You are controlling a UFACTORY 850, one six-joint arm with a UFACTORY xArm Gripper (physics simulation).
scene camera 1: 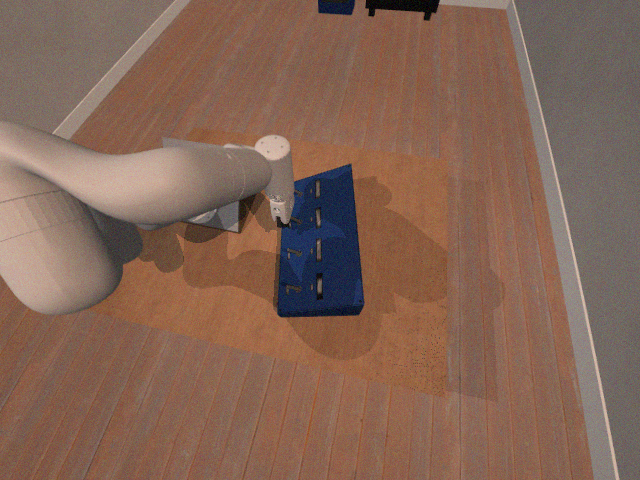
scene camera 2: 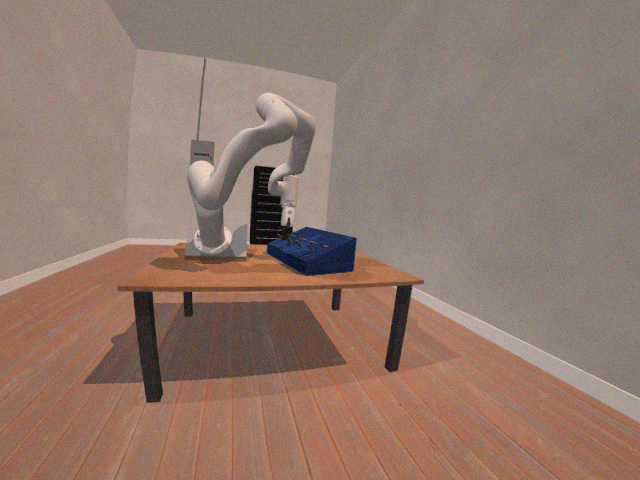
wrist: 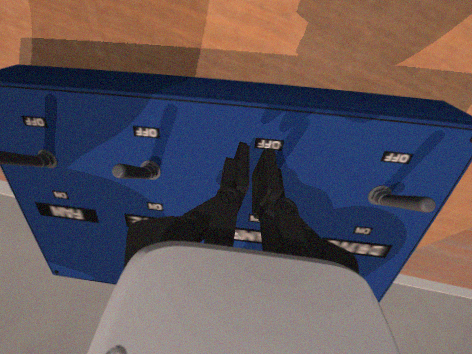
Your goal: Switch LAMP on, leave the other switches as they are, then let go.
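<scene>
The blue switch panel (scene camera 1: 341,263) (scene camera 2: 333,257) (wrist: 87,250) carries a row of grey levers with OFF and ON labels. The LAMP label (wrist: 248,235) is partly covered by my fingers. In scene camera 1 the LAMP lever (scene camera 1: 295,220) shows beside the fingertips; in the wrist view the fingers hide it. My gripper (scene camera 1: 282,223) (scene camera 2: 285,235) (wrist: 250,159) is shut to a narrow gap with nothing held. Its tips are low over the panel, by LAMP's OFF label (wrist: 269,144). I cannot tell which way the LAMP lever leans.
The FAN lever (wrist: 22,159) and a second lever (wrist: 134,171) are left of my fingers in the wrist view. Another lever (wrist: 407,202) is to the right. The panel stands on the wooden table (scene camera 1: 408,248) (scene camera 2: 248,281), beside the robot's base plate (scene camera 2: 238,248).
</scene>
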